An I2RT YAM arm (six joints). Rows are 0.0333 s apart.
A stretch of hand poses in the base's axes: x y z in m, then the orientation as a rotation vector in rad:
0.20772, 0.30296, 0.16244, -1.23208, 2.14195, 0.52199
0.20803, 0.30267, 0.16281, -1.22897, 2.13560, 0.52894
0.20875, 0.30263, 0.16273, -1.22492, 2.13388, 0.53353
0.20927, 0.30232, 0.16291, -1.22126, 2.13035, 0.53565
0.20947, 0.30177, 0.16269, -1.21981, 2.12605, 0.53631
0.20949, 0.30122, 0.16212, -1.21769, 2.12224, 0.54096
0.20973, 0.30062, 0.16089, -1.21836, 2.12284, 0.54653
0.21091, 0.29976, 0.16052, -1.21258, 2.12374, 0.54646
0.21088, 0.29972, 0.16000, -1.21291, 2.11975, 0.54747
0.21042, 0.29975, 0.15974, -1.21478, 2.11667, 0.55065
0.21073, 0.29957, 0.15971, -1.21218, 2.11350, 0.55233
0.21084, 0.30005, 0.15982, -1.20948, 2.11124, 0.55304
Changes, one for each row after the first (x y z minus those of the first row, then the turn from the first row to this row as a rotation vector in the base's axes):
0.00031, -0.00029, 0.00037, 0.00795, -0.00212, 0.00105
0.00103, -0.00033, 0.00029, 0.01287, -0.00190, -0.00015
0.00155, -0.00064, 0.00047, 0.01717, -0.00424, -0.00135
0.00175, -0.00119, 0.00025, 0.02014, -0.00752, -0.00124
0.00177, -0.00174, -0.00032, 0.02528, -0.00857, -0.00065
0.00201, -0.00234, -0.00155, 0.02767, -0.00524, 0.00116
0.00319, -0.00320, -0.00192, 0.02960, -0.00553, -0.00304
0.00316, -0.00324, -0.00244, 0.03188, -0.00809, -0.00168
0.00270, -0.00321, -0.00270, 0.03425, -0.00861, 0.00113
0.00301, -0.00339, -0.00273, 0.03771, -0.01068, 0.00047
0.00312, -0.00291, -0.00262, 0.04028, -0.01254, -0.00071

